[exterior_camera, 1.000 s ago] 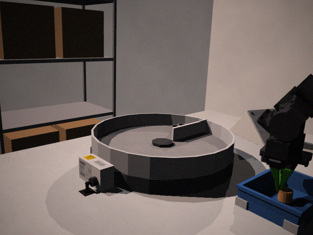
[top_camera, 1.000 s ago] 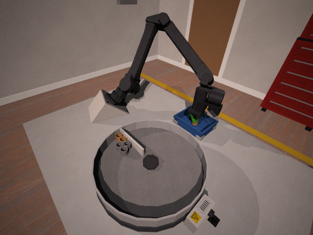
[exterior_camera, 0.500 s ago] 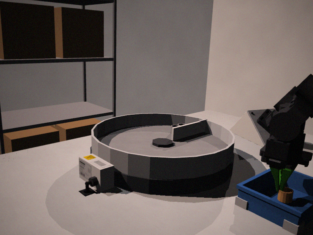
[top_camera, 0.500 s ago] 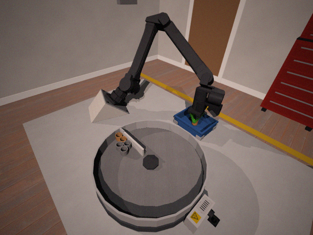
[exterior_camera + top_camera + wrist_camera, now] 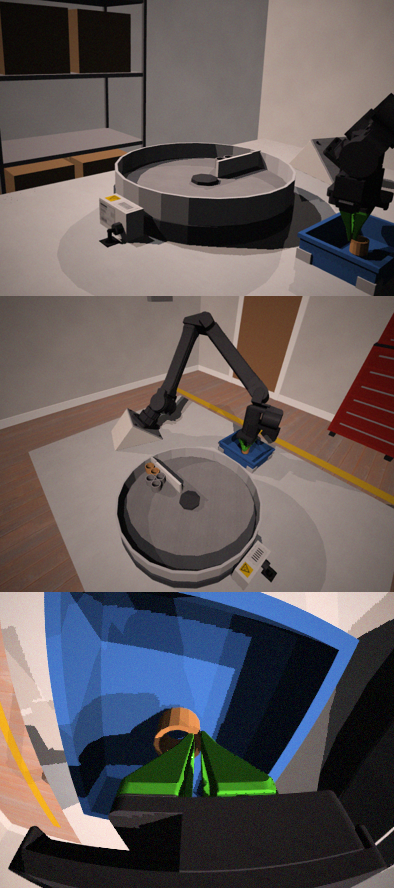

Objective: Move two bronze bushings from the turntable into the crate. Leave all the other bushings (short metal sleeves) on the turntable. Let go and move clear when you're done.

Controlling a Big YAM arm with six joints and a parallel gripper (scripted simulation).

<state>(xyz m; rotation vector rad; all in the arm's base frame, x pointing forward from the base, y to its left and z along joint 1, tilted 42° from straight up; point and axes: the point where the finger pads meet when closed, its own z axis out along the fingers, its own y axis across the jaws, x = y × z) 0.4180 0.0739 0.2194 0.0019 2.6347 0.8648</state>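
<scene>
The blue crate is 1 cm to the left of my hand and 1 cm below it. The rest, counted from my hand: turntable 1 cm ahead, 36 cm to the right, 2 cm above.
</scene>
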